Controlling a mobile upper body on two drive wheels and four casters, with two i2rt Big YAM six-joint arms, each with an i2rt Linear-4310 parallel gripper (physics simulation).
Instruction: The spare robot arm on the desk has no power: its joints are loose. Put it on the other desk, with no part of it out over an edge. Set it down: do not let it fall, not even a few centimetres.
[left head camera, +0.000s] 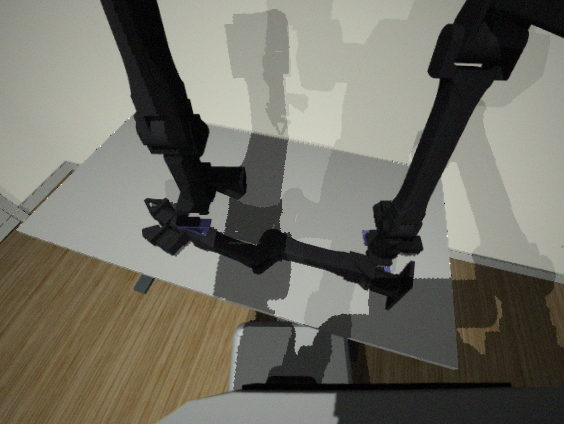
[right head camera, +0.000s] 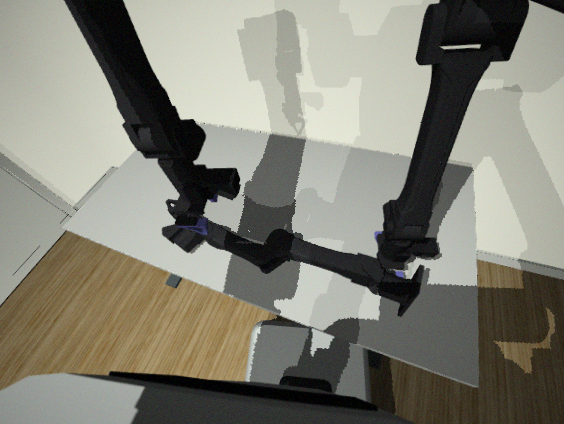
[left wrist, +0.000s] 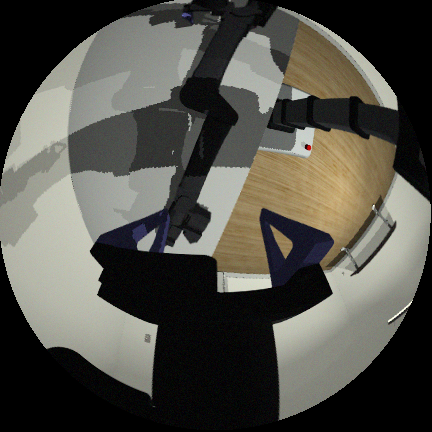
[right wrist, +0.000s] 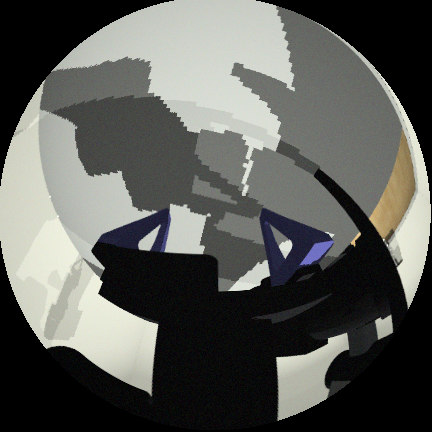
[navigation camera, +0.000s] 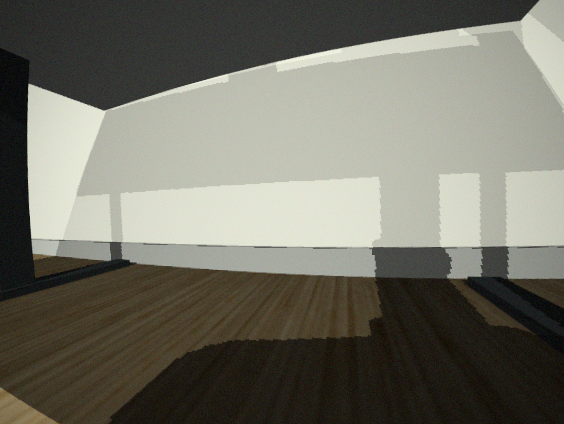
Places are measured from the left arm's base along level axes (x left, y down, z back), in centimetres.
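Pixels of known places: left gripper, fingertip midpoint: (left head camera: 207, 217) (right head camera: 210, 217) (left wrist: 214, 213); right gripper, fingertip midpoint: (right head camera: 383, 261) (right wrist: 214, 212).
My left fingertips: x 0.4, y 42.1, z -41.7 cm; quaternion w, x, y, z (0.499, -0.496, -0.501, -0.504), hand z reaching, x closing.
Behind a point stands the place of what it marks.
The black spare arm (left head camera: 315, 253) (right head camera: 325, 257) (left wrist: 204, 150) lies bent across a pale grey desk (left head camera: 75, 215) {x 60.4, y 69.0, z -59.1 cm} (right head camera: 120, 220) {x 53.7, y 69.0, z -56.6 cm} (left wrist: 107, 120) {x -16.5, y 69.0, z -75.8 cm} (right wrist: 340, 100) {x -60.3, y 69.0, z -31.1 cm}. Its gripper end is at the left and its flat base plate, on edge, at the right. Which of the two desks this is, I cannot tell. My left gripper (left head camera: 201, 225) {x 0.4, y 42.1, z -41.7 cm} (right head camera: 206, 214) {x 0.4, y 42.1, z -41.7 cm} (left wrist: 214, 213) {x 0.4, y 42.1, z -41.7 cm} is open at the spare arm's gripper end; in the left wrist view one finger overlaps that end. My right gripper (left head camera: 376, 253) {x -47.0, y 68.5, z -43.4 cm} (right head camera: 389, 256) {x -47.0, y 68.5, z -43.4 cm} (right wrist: 214, 212) {x -47.0, y 68.5, z -43.4 cm} is open and empty beside the base end. Contact is unclear.
My pale base (left head camera: 262, 355) {x -10.2, y 115.0, z -18.1 cm} (right head camera: 275, 350) {x -8.8, y 115.0, z -19.5 cm} stands at the desk's near edge. A wall (left head camera: 65, 100) {x 108.7, y 71.2, z -139.9 cm} (navigation camera: 250, 135) {x -10.7, y 93.7, z -108.9 cm} stands behind the desk. Wooden floor (left head camera: 85, 310) {x 95.4, y 141.0, z -40.1 cm} (left wrist: 280, 200) {x 55.4, y 141.0, z 29.5 cm} (navigation camera: 225, 305) {x -7.5, y 141.0, z -81.8 cm} shows beside it. In the navigation camera, dark foot bars (navigation camera: 75, 277) {x 49.1, y 139.8, z -97.9 cm} (navigation camera: 520, 310) lie left and right.
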